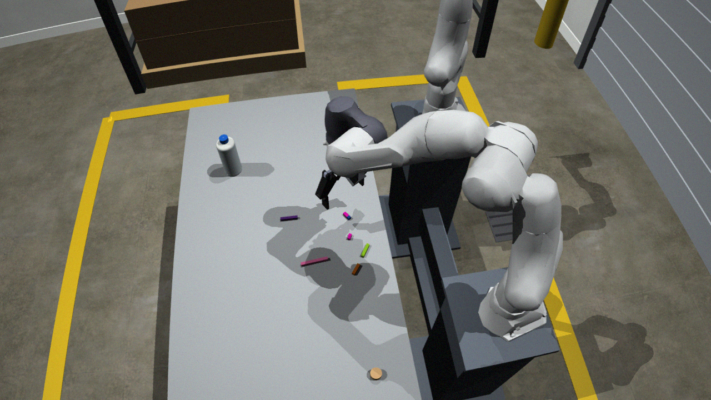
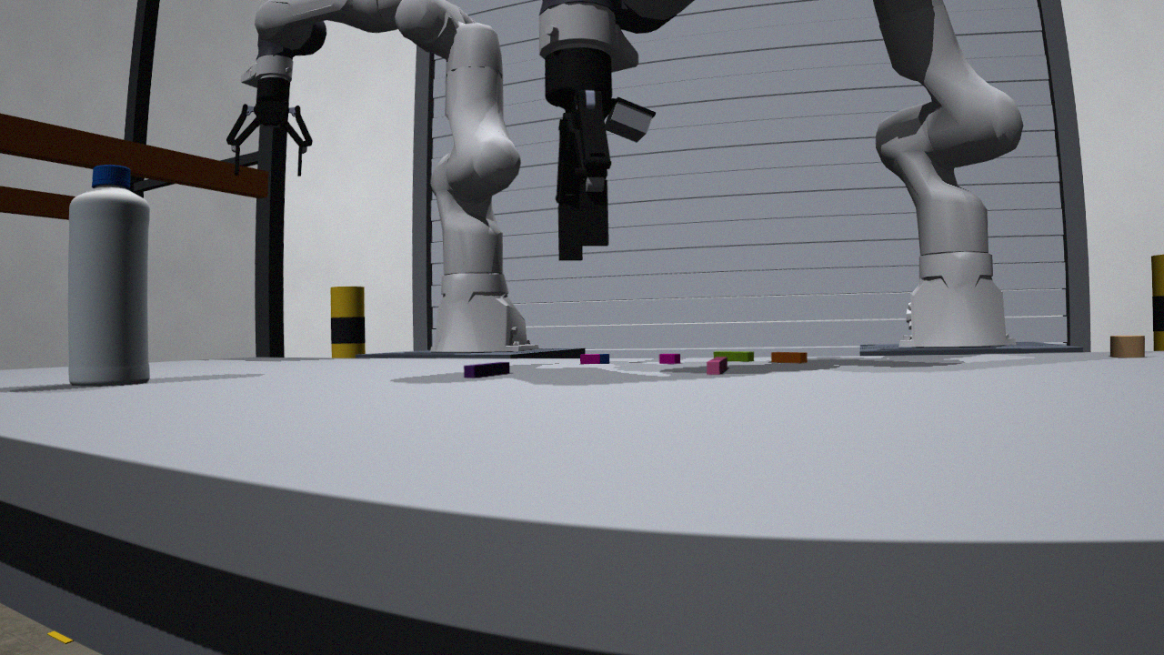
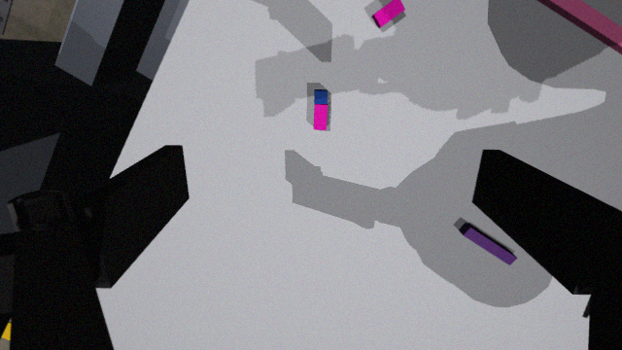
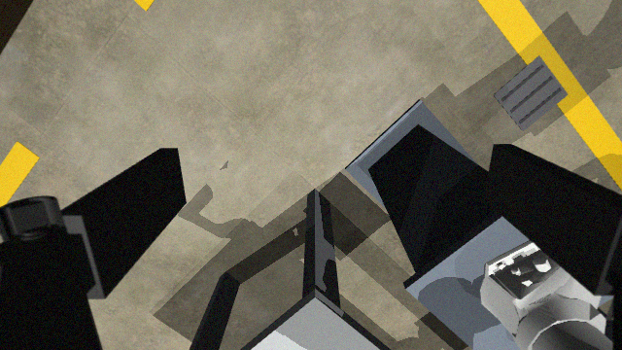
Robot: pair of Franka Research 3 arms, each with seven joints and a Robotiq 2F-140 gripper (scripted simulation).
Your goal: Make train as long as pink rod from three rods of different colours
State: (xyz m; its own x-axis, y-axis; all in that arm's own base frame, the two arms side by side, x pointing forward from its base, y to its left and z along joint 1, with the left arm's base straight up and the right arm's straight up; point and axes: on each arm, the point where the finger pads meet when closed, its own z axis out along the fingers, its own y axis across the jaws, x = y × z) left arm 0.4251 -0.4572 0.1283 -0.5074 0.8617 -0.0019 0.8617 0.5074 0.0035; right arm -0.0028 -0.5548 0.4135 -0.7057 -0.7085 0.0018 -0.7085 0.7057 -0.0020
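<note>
Right now the purple rod is 19 cm ahead of my left hand, 1 cm to the right of it and 12 cm below it. From my left hand the other things lie so: magenta rod 1 cm behind, 1 cm to the left, 12 cm below; then lime rod 5 cm behind, 15 cm to the left, 12 cm below; then blue rod 1 cm behind, 2 cm to the left, 12 cm below.
</note>
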